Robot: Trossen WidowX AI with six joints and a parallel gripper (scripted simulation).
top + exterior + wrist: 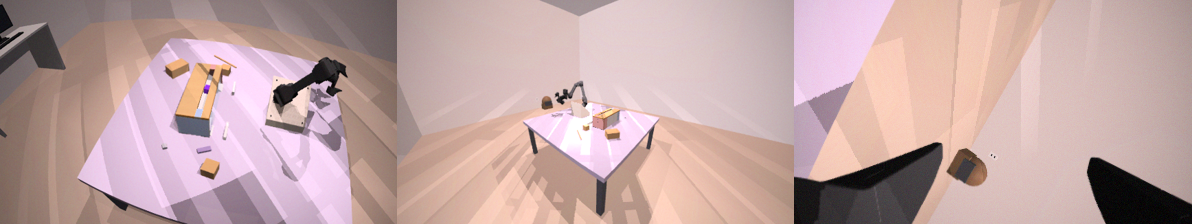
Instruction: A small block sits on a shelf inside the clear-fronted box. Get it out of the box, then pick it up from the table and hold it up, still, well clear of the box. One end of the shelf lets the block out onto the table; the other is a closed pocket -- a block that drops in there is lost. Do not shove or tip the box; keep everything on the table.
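The clear-fronted box lies 72 cm ahead of my gripper tip, 27 cm to the left of it and 13 cm below it. Round my gripper tip: thin wooden rod: 78 cm ahead, 14 cm to the right, 19 cm below; then orange cube: 74 cm ahead, 2 cm to the right, 17 cm below; then purple block: 74 cm ahead, 25 cm to the left, 11 cm below.
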